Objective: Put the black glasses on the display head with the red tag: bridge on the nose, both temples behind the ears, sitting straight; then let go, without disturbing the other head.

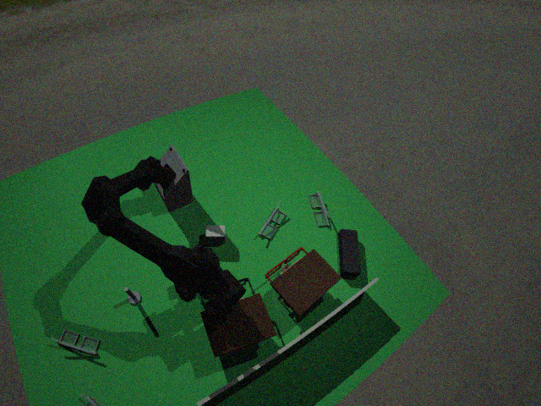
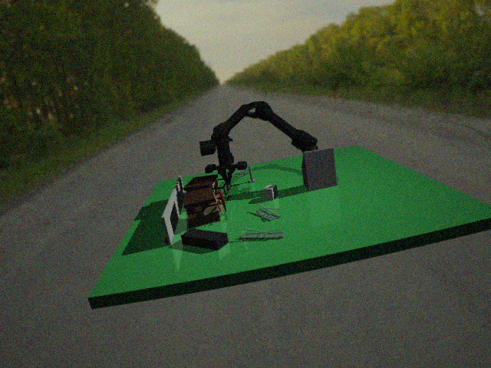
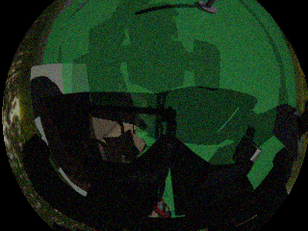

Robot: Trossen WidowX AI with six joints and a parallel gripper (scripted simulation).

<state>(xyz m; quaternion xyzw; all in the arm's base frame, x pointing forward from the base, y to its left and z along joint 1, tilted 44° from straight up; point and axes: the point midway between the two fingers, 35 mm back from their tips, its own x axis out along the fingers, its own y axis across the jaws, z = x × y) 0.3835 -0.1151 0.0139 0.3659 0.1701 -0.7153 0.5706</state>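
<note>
Now: gripper tip 100 mm short of the display head and 10 mm above it. Round my gripper tip: white cube 160 mm behind, 130 mm to the left, 40 mm below; small peg 140 mm behind, 190 mm to the right, 40 mm below; white backboard 250 mm ahead, 90 mm to the left, 10 mm below.
</note>
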